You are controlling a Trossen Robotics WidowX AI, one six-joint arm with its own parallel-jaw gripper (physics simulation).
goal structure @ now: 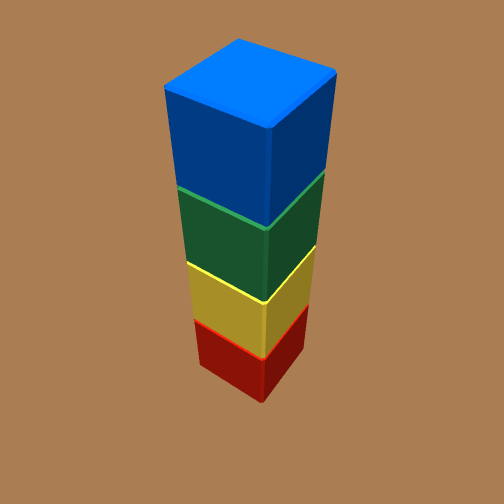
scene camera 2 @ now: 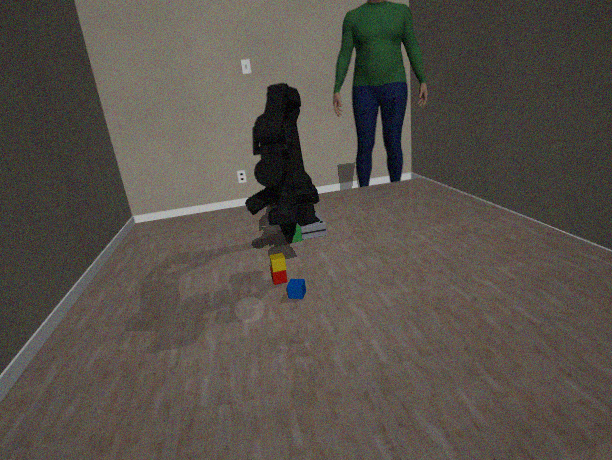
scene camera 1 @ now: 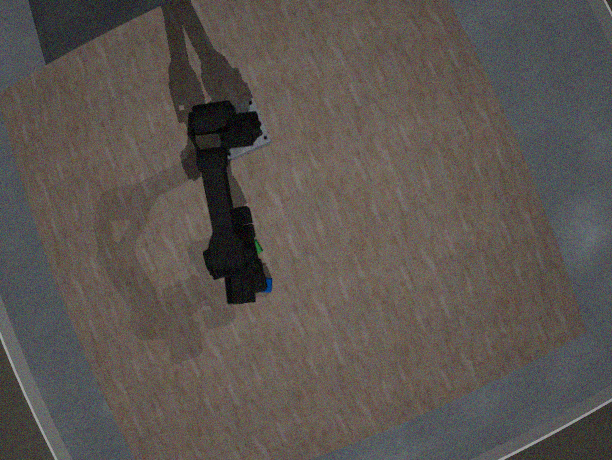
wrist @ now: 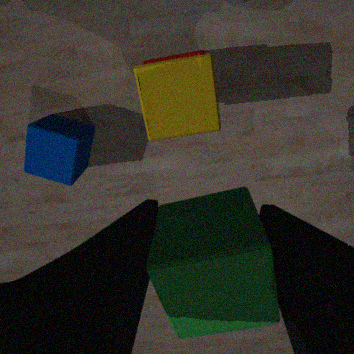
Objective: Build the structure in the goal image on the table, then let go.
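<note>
A yellow block (scene camera 2: 278, 263) (wrist: 177, 97) rests on a red block (scene camera 2: 279, 277) (wrist: 175, 57); a thin edge of the red one shows past the yellow one in the wrist view. A blue block (scene camera 1: 269, 285) (scene camera 2: 296, 289) (wrist: 52, 152) sits apart on the table, to the stack's left in the wrist view. My gripper (wrist: 208, 213) is shut on a green block (scene camera 1: 258, 246) (scene camera 2: 298, 234) (wrist: 212, 280), which is tilted in the wrist view. It holds the block above the table, behind the stack in scene camera 2. In scene camera 1 the arm hides the stack and fingers.
The arm's light grey base plate (scene camera 1: 250, 150) (scene camera 2: 315, 230) is at the back in scene camera 2. A person in a green top (scene camera 2: 382, 50) stands near the back wall. Shadows of the arm fall across the wood-patterned surface (scene camera 1: 375, 250) (scene camera 2: 400, 325).
</note>
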